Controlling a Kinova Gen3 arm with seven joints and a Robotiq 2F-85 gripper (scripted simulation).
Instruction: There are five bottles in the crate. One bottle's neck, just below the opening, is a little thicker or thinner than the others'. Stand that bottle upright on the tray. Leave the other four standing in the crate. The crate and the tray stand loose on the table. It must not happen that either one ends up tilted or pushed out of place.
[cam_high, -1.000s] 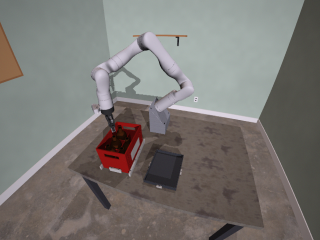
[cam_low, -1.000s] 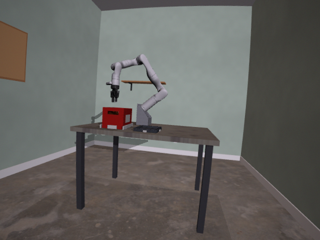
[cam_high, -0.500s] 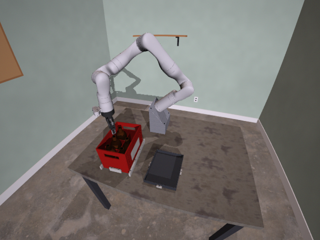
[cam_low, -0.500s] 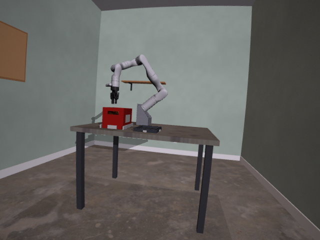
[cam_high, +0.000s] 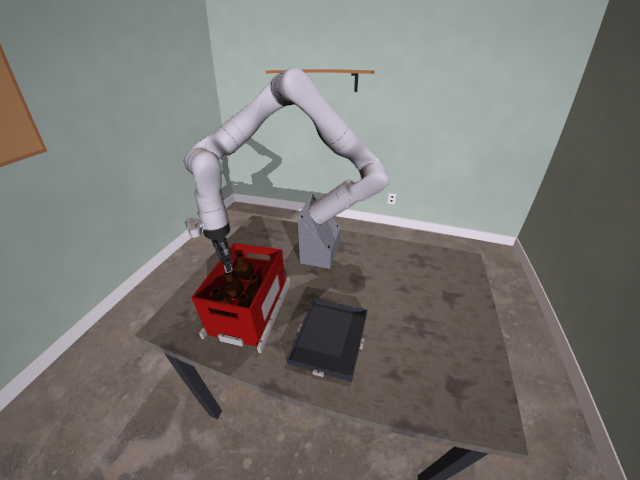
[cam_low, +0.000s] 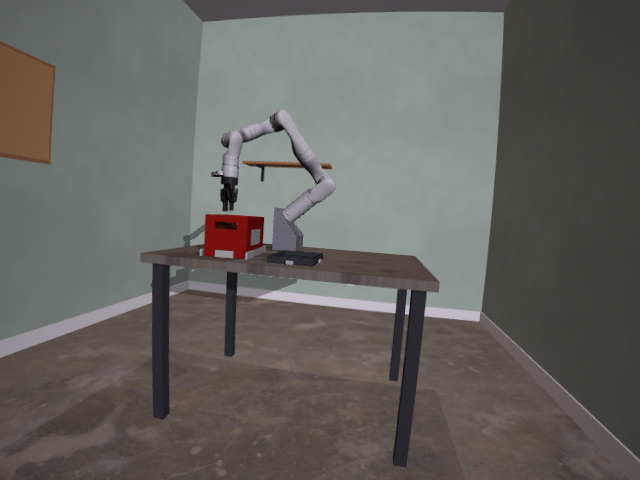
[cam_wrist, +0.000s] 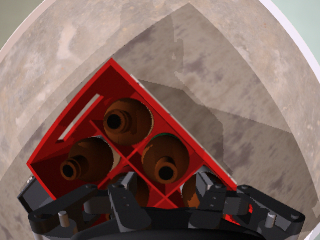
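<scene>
The crate lies 1 cm behind my hand, 4 cm to the left of it and 12 cm below it. Also, from my hand: dark tray: 2 cm ahead, 34 cm to the left, 19 cm below.
</scene>
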